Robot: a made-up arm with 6 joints. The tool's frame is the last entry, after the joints. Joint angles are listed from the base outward.
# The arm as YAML. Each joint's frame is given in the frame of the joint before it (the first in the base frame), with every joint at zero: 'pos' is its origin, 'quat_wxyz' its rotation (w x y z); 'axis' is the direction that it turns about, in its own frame. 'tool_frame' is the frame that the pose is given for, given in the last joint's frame.
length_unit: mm
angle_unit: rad
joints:
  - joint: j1
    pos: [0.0, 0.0, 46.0]
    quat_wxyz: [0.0, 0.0, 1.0, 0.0]
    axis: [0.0, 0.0, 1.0]
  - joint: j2
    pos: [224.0, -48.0, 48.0]
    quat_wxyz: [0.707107, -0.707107, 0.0, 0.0]
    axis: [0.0, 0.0, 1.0]
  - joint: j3
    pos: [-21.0, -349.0, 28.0]
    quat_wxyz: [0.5, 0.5, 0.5, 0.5]
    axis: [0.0, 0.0, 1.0]
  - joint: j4
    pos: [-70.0, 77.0, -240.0]
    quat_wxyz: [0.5, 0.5, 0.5, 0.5]
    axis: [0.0, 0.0, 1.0]
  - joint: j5
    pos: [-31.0, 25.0, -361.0]
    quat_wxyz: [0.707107, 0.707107, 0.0, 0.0]
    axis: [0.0, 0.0, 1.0]
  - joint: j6
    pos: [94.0, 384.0, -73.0]
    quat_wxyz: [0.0, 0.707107, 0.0, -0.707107]
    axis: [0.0, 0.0, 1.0]
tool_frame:
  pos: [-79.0, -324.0, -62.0]
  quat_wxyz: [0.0, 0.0, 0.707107, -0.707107]
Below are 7 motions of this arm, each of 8 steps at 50 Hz.
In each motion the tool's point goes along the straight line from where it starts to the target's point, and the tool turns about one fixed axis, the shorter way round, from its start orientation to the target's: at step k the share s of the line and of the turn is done. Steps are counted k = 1, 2, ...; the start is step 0. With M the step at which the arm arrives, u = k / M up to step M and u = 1 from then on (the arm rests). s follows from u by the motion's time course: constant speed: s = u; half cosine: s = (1 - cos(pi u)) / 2; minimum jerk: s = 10 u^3 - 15 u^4 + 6 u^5.
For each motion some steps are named. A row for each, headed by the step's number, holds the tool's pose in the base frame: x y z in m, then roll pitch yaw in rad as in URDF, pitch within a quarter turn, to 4 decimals.
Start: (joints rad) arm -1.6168 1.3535 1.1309 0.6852 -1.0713 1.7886
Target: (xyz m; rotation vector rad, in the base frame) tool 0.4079 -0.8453 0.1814 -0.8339 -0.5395 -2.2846
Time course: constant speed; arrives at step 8
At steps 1, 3, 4, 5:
1: 0.3664 -0.8648 0.1785 0.1891 -0.6938 -2.5163
3: 0.3783 -0.8592 0.1793 0.1955 -0.7102 -2.5174
4: 0.3842 -0.8564 0.1797 0.1988 -0.7184 -2.5180
5: 0.3901 -0.8536 0.1802 0.2021 -0.7266 -2.5187

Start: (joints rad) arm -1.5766 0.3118 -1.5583 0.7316 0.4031 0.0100
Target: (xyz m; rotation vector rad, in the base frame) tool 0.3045 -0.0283 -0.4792 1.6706 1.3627 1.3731
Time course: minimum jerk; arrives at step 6
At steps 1, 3, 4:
1: 0.3030 -0.0097 -0.4972 1.9626 -0.4139 1.5775
3: 0.3037 -0.0187 -0.4885 1.9327 -0.3866 1.6007
4: 0.3042 -0.0243 -0.4831 1.9145 -0.3693 1.6146

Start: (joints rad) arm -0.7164 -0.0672 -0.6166 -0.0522 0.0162 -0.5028
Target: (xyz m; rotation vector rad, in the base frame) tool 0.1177 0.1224 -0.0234 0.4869 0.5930 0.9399
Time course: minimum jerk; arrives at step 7
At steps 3, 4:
3: 0.1205 0.1244 -0.0422 0.6927 0.3249 1.0207
4: 0.1193 0.1236 -0.0344 0.6958 0.2972 1.0462

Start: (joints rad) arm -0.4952 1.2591 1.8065 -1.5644 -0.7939 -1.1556
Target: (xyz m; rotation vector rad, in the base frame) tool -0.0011 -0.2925 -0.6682 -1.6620 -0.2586 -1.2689
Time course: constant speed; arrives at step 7
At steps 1, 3, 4, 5, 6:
1: -0.0379 -0.2672 -0.6716 -1.6010 -0.9141 -0.5551
3: -0.0257 -0.2756 -0.6704 -1.5715 -0.9327 -0.6056
4: -0.0195 -0.2798 -0.6699 -1.5558 -0.9417 -0.6317
5: -0.0134 -0.2841 -0.6693 -1.5396 -0.9504 -0.6583
6: -0.0072 -0.2883 -0.6688 -1.5228 -0.9589 -0.6856

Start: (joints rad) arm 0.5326 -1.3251 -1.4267 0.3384 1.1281 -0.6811
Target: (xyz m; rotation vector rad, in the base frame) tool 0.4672 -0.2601 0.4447 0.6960 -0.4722 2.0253
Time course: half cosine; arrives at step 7
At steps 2, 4, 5, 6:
2: 0.4825 -0.3091 0.4058 -0.0260 -0.7711 2.0610
4: 0.4745 -0.2835 0.4261 -0.0526 -0.7309 2.1107
5: 0.4708 -0.2715 0.4357 -0.0640 -0.7115 2.1331
6: 0.4681 -0.2631 0.4423 -0.0714 -0.6979 2.1483

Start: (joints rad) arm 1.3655 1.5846 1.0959 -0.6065 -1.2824 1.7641
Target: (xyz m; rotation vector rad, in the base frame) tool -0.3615 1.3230 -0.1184 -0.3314 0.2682 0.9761
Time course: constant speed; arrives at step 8
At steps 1, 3, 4, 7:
1: -0.4076 1.3097 -0.1188 -0.1656 0.3780 0.9938
3: -0.3944 1.3135 -0.1187 -0.1656 0.3775 0.9838
4: -0.3879 1.3154 -0.1186 -0.1656 0.3772 0.9788
7: -0.3681 1.3211 -0.1185 -0.1655 0.3764 0.9639

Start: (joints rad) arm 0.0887 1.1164 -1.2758 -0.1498 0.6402 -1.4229
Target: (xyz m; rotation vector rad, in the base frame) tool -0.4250 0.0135 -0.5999 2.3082 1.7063 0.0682
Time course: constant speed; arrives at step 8
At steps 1, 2, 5, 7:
1: -0.4067 0.0423 -0.6174 2.8413 0.0816 1.1129
2: -0.4094 0.0382 -0.6149 2.8486 0.0878 1.1335
5: -0.4172 0.0258 -0.6074 2.8712 0.1054 1.1955
7: -0.4224 0.0176 -0.6024 2.8869 0.1163 1.2372

